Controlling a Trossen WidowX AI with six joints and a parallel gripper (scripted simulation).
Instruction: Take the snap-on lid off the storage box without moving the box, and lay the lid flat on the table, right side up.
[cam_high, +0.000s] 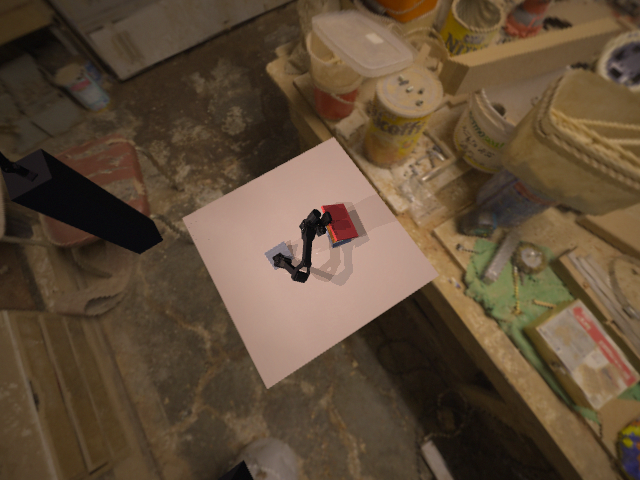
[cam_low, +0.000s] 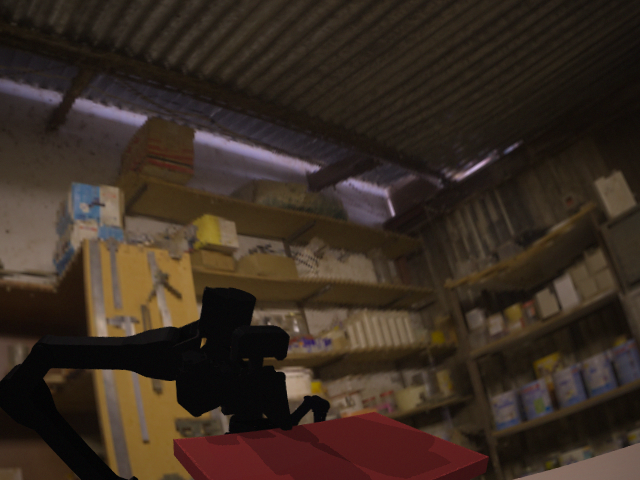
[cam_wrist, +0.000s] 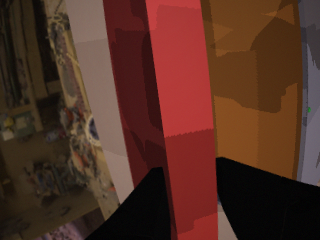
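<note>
Now: the red lid 70 mm ahead of my gripper tip, 20 mm to the right of it and 40 mm below it. Also, from my gripper tip: storage box (50 mm ahead, 10 mm to the right, 160 mm below).
</note>
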